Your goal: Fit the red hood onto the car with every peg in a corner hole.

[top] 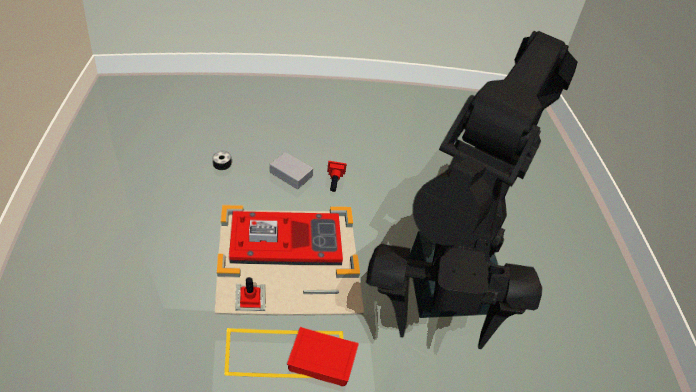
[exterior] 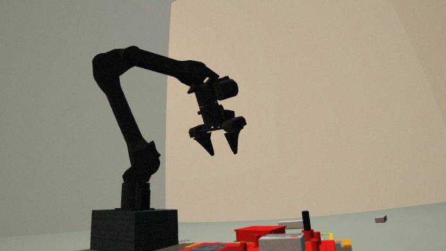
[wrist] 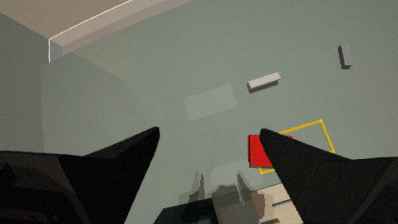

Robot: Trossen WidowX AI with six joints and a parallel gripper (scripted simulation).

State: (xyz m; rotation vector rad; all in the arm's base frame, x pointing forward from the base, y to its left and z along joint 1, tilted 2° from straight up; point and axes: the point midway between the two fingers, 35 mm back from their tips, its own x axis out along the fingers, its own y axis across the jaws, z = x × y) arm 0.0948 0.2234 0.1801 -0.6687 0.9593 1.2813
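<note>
My gripper tip is now 120 mm short of the red hood, 70 mm to the left of it and 210 mm above it. Also, from my gripper tip: grey engine block 250 mm ahead, 290 mm to the right, 200 mm below; black wheel 370 mm ahead, 490 mm to the right, 220 mm below; jig 210 mm ahead, 270 mm to the right, 220 mm below.
</note>
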